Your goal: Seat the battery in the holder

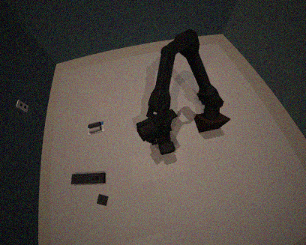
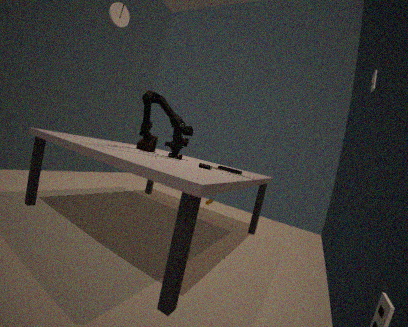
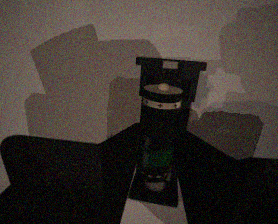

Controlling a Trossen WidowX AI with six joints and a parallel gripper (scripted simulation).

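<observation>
The battery lies 10 mm above my gripper tip. The rest, counted from my gripper tip: dark block: 310 mm ahead, 220 mm to the left, 10 mm below.
</observation>
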